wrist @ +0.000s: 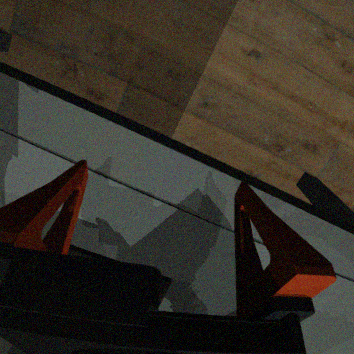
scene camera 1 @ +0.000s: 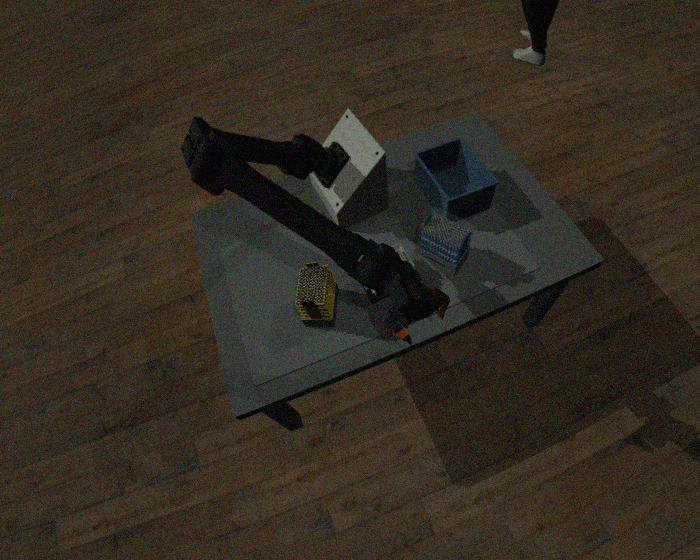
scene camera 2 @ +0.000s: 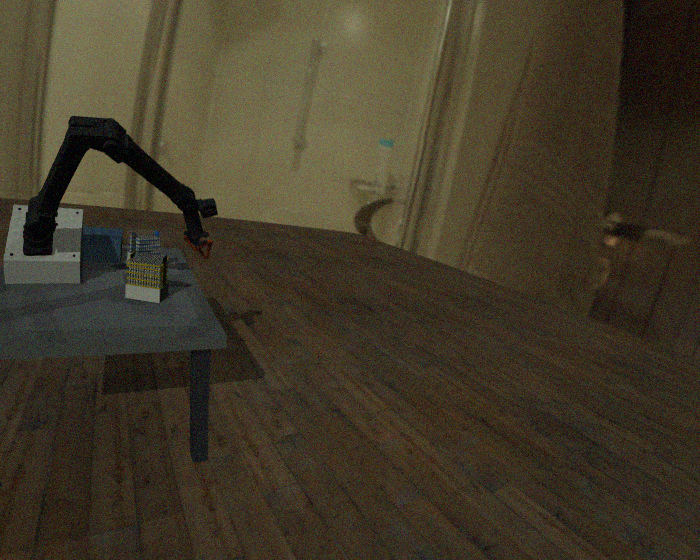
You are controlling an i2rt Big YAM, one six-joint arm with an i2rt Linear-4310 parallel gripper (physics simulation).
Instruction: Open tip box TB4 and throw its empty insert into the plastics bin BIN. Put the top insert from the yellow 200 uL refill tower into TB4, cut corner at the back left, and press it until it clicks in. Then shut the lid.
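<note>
My gripper (scene camera 1: pixel 423 321) (scene camera 2: pixel 199 247) (wrist: pixel 163 177) is open and empty. It is above the table's front edge, in front of tip box TB4. The arm hides most of TB4 (scene camera 1: pixel 400 252) in scene camera 1, where a small pale yellow patch shows beside the wrist. Its lid and insert cannot be judged. TB4 does not show in the wrist view. The yellow refill tower (scene camera 1: pixel 315 291) (scene camera 2: pixel 147 273) stands upright to the left of the gripper in scene camera 1. The blue plastics bin BIN (scene camera 1: pixel 429 185) (scene camera 2: pixel 103 242) stands at the back right of the table in scene camera 1; its inside is partly visible.
A blue refill tower (scene camera 1: pixel 444 242) (scene camera 2: pixel 140 242) stands between the gripper and the bin. The arm's white wedge base (scene camera 1: pixel 361 143) (scene camera 2: pixel 43 271) stands at the back of the table (scene camera 1: pixel 233 350) (scene camera 2: pixel 116 327). A person's legs (scene camera 1: pixel 538 29) show on the floor beyond.
</note>
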